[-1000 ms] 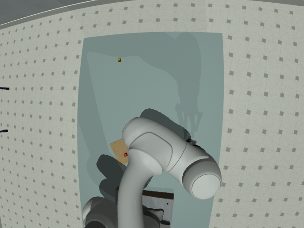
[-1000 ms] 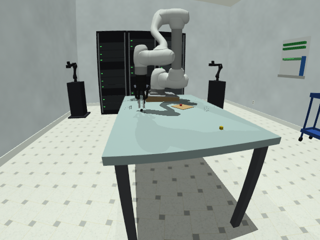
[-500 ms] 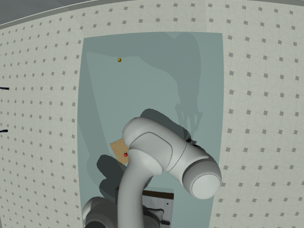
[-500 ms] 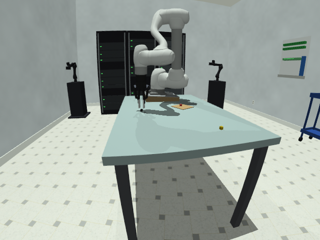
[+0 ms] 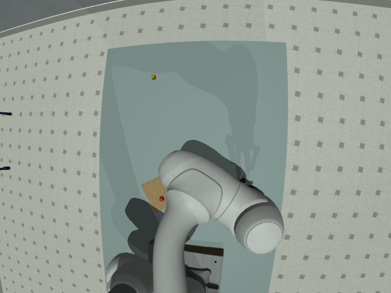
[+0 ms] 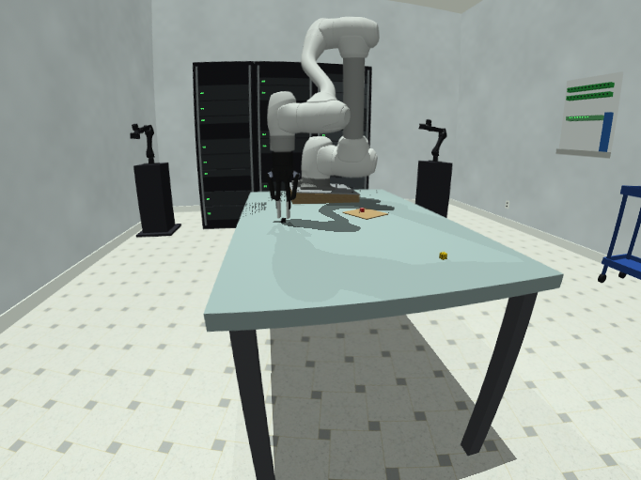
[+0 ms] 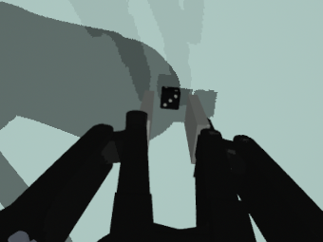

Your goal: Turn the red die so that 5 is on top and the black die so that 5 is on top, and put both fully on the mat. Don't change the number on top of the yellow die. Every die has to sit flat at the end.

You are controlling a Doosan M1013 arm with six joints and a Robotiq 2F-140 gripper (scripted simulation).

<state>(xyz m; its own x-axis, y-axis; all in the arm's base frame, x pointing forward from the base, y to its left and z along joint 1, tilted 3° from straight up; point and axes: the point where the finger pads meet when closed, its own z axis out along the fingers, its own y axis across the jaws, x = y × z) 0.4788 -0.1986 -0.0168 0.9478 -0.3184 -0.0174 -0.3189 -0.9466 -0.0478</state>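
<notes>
Right now the black die is 4 cm below my hand and 1 cm ahead of it. The rest, counted from my hand: tan mat (35 cm to the left, 8 cm behind, 5 cm below); then yellow die (44 cm ahead, 40 cm to the left, 4 cm below); then red die (34 cm to the left, 10 cm behind, 4 cm below).
</notes>
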